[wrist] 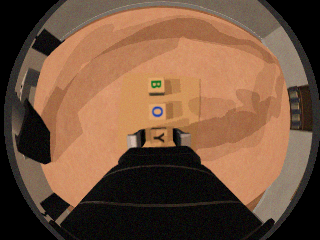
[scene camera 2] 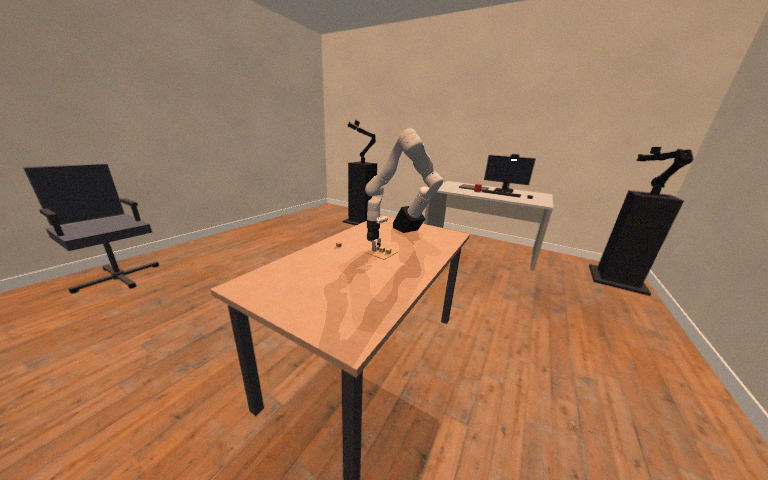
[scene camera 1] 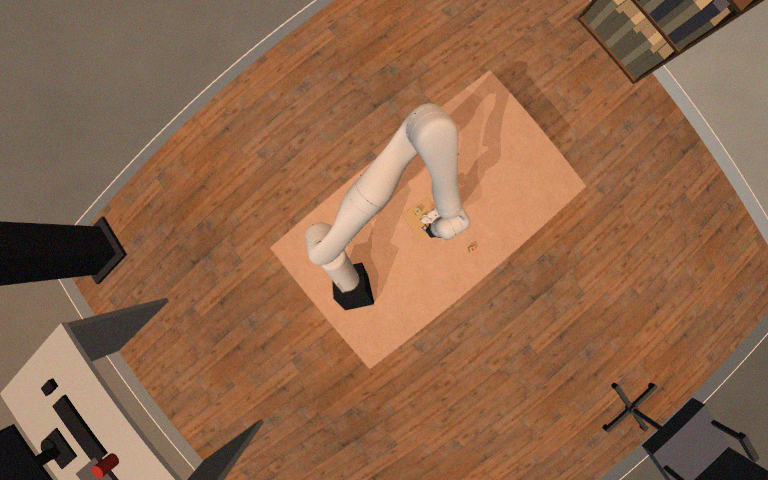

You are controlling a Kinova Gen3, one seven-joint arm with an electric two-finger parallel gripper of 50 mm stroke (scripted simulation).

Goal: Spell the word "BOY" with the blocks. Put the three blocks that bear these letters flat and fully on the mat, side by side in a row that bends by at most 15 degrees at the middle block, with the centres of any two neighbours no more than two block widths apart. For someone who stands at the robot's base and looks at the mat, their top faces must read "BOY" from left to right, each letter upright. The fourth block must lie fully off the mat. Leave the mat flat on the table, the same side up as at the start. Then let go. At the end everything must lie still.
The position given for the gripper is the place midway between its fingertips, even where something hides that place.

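Note:
A mat [wrist: 182,93] is visible, as is the gripper [wrist: 159,135].

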